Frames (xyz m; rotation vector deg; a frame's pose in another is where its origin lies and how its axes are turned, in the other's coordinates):
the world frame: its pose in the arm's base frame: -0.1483 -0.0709 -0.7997 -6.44 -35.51 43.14
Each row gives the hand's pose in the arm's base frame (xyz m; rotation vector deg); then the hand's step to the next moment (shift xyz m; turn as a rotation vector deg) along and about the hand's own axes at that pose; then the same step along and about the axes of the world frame.
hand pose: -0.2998 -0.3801 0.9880 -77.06 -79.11 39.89
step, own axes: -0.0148 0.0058 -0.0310 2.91 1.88 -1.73
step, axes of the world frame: 0.0019 -0.0320 -0.0136 3.14 0.46 -2.22
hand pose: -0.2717 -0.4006 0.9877 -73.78 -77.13 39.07
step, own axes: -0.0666 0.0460 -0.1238 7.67 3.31 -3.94
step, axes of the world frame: -0.0070 -0.1219 -0.0835 8.19 1.27 -4.08
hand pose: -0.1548 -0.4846 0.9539 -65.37 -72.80 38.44
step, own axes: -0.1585 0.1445 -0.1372 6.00 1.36 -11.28
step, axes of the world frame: -0.1067 -0.1140 -0.2011 9.76 -6.19 -5.61
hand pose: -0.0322 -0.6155 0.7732 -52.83 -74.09 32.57
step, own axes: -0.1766 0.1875 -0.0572 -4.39 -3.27 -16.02
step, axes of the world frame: -0.1371 0.0134 -0.2250 1.69 -15.44 -6.74
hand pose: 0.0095 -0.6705 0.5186 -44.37 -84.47 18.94
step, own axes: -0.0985 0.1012 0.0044 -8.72 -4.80 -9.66
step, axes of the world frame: -0.0546 0.0454 -0.1222 -5.08 -11.95 -4.87
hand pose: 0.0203 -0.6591 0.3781 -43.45 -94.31 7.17
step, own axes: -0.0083 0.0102 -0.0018 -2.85 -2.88 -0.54
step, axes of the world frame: -0.0003 0.0021 -0.0131 -3.41 -2.26 0.08
